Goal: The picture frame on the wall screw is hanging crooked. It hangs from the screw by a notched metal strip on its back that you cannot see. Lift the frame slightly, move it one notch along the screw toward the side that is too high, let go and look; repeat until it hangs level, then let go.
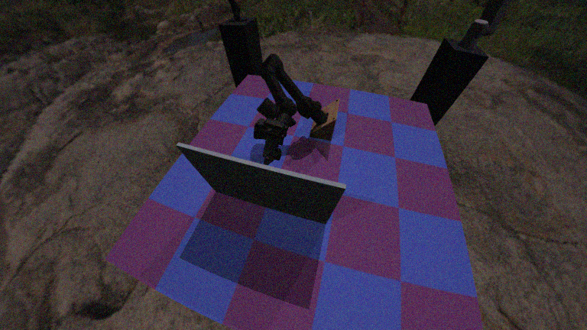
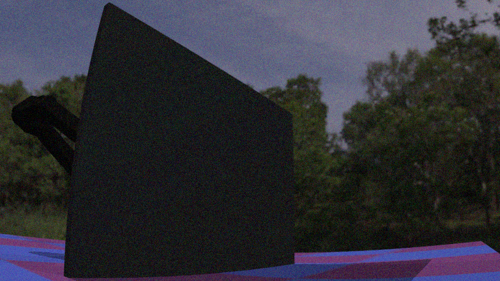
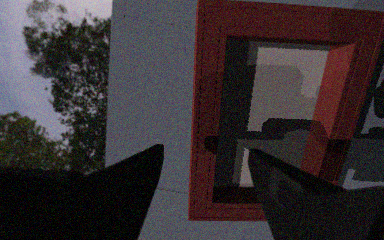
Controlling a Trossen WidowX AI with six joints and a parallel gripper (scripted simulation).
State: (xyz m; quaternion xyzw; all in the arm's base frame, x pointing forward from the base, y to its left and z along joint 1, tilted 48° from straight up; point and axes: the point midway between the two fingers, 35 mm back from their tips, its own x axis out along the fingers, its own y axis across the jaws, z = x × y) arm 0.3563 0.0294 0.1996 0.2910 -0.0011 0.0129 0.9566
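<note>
Now: gripper tip 5 cm short of the picture frame, 1 cm to the left of it and 5 cm above it. The rest, counted from my gripper tip: grey wall panel 6 cm ahead, 7 cm below.
</note>
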